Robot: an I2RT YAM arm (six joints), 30 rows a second.
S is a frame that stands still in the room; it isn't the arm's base.
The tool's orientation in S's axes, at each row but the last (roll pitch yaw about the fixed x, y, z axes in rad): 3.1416 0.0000 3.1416; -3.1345 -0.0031 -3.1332; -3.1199 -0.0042 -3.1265; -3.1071 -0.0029 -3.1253; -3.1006 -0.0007 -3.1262; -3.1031 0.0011 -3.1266; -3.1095 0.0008 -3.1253; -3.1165 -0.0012 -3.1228; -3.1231 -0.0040 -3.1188; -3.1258 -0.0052 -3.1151; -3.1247 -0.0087 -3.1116
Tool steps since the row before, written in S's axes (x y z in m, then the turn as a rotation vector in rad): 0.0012 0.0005 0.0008 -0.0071 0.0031 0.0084; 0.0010 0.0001 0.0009 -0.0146 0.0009 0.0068; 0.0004 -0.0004 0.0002 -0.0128 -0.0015 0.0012; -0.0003 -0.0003 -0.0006 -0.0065 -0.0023 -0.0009; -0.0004 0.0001 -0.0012 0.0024 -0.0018 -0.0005; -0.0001 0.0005 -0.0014 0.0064 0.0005 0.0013; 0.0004 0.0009 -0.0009 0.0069 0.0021 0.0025; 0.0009 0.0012 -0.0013 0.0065 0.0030 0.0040; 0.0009 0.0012 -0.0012 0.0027 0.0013 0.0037; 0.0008 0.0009 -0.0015 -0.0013 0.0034 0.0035; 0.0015 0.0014 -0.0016 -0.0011 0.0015 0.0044
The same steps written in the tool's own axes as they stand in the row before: -0.0012 0.0005 -0.0008 0.0071 0.0031 -0.0084; -0.0010 0.0001 -0.0009 0.0146 0.0010 -0.0068; -0.0004 -0.0004 -0.0002 0.0128 -0.0013 -0.0011; 0.0003 -0.0003 0.0006 0.0065 -0.0022 0.0010; 0.0004 0.0002 0.0012 -0.0024 -0.0018 0.0006; 0.0001 0.0006 0.0014 -0.0064 0.0004 -0.0013; -0.0004 0.0009 0.0009 -0.0069 0.0019 -0.0026; -0.0009 0.0012 0.0013 -0.0066 0.0028 -0.0041; -0.0009 0.0012 0.0012 -0.0027 0.0012 -0.0037; -0.0008 0.0009 0.0015 0.0012 0.0034 -0.0035; -0.0016 0.0014 0.0016 0.0011 0.0015 -0.0044
